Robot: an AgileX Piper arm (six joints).
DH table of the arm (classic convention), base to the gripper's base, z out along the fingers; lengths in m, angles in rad. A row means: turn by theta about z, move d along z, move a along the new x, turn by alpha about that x. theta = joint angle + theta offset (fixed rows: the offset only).
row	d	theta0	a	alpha
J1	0.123	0	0	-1.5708
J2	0	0.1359	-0.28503	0
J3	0	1.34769	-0.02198	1.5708
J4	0.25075	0	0	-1.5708
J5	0	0	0	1.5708
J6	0.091	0	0	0
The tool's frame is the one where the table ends.
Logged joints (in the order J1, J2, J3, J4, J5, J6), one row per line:
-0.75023, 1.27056, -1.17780, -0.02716, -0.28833, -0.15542
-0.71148, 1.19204, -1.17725, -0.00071, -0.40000, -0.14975
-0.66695, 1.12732, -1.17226, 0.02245, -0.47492, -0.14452
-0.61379, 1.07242, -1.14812, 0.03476, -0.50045, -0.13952
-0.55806, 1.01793, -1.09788, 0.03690, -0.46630, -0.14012
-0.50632, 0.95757, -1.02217, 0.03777, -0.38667, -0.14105
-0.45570, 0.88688, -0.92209, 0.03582, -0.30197, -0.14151
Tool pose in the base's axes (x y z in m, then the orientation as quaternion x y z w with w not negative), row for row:
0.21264, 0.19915, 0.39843, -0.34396, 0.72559, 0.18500, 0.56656
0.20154, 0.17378, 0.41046, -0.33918, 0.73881, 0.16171, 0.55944
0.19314, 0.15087, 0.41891, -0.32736, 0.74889, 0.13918, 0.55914
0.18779, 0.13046, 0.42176, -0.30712, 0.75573, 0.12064, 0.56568
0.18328, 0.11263, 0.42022, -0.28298, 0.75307, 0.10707, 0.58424
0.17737, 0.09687, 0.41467, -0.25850, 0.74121, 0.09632, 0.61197
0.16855, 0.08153, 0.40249, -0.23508, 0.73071, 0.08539, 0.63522
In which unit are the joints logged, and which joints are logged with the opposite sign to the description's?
The joints are logged in radians. Opposite sign: J1, J4, J5.
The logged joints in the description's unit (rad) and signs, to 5 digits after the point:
0.75023, 1.27056, -1.17780, 0.02716, 0.28833, -0.15542
0.71148, 1.19204, -1.17725, 0.00071, 0.40000, -0.14975
0.66695, 1.12732, -1.17226, -0.02245, 0.47492, -0.14452
0.61379, 1.07242, -1.14812, -0.03476, 0.50045, -0.13952
0.55806, 1.01793, -1.09788, -0.03690, 0.46630, -0.14012
0.50632, 0.95757, -1.02217, -0.03777, 0.38667, -0.14105
0.45570, 0.88688, -0.92209, -0.03582, 0.30197, -0.14151

